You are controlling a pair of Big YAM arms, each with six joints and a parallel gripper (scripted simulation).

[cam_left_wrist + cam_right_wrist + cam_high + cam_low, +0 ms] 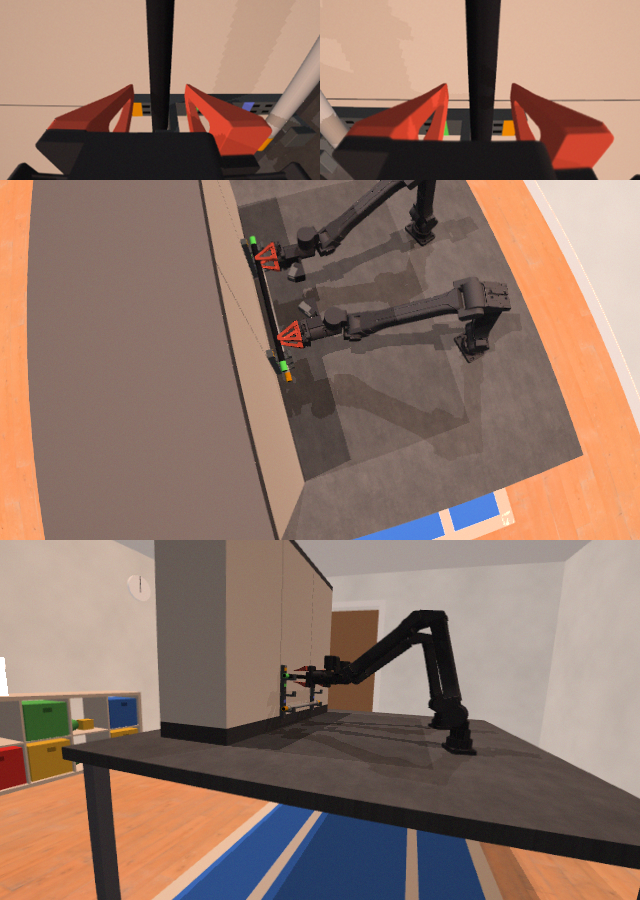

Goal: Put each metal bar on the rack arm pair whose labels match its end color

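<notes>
My left hand is 10 mm short of the black bar and 150 mm to the left of it. Round my left hand: beige wall unit 200 mm ahead, 140 mm to the right, 200 mm above; silver bar 10 mm ahead, 150 mm to the right, 150 mm below.
</notes>
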